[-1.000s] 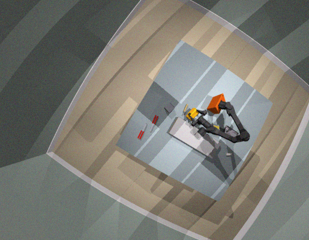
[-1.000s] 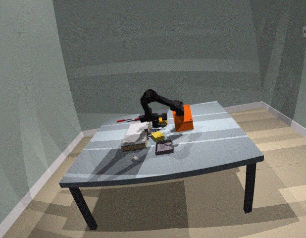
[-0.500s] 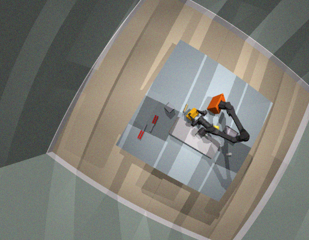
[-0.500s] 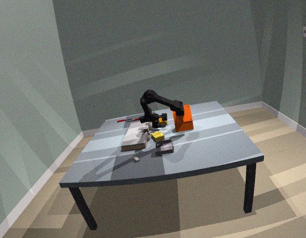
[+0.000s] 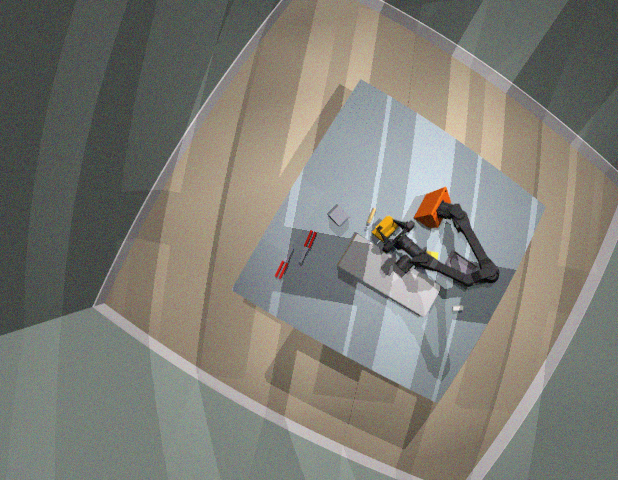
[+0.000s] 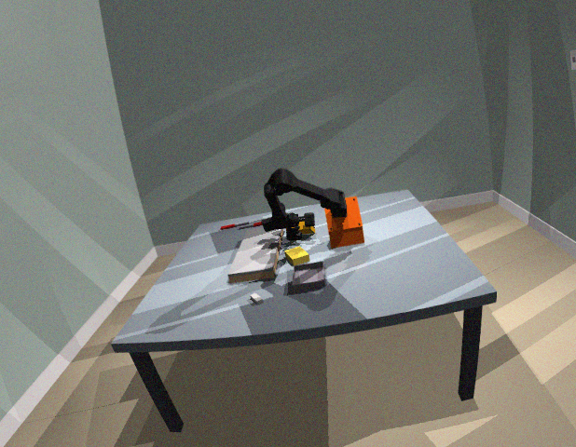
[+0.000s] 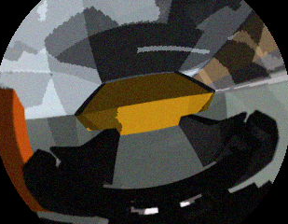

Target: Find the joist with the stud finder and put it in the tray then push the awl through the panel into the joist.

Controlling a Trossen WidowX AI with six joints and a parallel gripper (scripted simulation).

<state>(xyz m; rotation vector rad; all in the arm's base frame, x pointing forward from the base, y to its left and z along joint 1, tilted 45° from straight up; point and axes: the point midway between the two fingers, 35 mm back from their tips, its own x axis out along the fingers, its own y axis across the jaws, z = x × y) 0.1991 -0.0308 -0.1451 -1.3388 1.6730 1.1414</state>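
The yellow stud finder lies 10 mm below my gripper tip and 10 mm ahead of it. Also, from my gripper tip: square window: 30 mm ahead, 10 mm to the right; awl: 60 mm to the right, 60 mm below, 20 mm ahead; grey block: 200 mm to the right, 90 mm ahead, 50 mm below.
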